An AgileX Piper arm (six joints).
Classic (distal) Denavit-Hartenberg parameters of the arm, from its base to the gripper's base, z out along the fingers. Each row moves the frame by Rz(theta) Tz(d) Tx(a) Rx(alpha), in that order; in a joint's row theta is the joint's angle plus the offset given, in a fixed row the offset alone. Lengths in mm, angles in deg.
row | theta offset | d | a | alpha
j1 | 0 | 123 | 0 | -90
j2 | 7.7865 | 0 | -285.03 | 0
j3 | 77.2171 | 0 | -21.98 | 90
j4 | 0 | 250.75 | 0 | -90
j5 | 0 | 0 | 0 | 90
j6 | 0 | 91 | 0 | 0
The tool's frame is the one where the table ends.
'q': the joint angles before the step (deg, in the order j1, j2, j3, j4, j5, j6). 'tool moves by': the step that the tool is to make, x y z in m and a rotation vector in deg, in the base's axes. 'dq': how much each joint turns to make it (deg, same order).
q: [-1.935 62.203 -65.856 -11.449 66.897 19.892]
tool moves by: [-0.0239 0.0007 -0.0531 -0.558 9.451 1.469]
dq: [0.018 -3.821 12.924 -0.111 0.018 -1.677]
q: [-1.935 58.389 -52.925 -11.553 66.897 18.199]
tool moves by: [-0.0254 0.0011 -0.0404 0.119 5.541 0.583]
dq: [0.012 -4.049 10.571 0.052 -1.074 -0.390]
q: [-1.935 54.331 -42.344 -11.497 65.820 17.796]
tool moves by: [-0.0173 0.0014 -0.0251 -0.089 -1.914 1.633]
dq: [0.019 -4.582 7.916 -0.006 -5.461 -0.576]
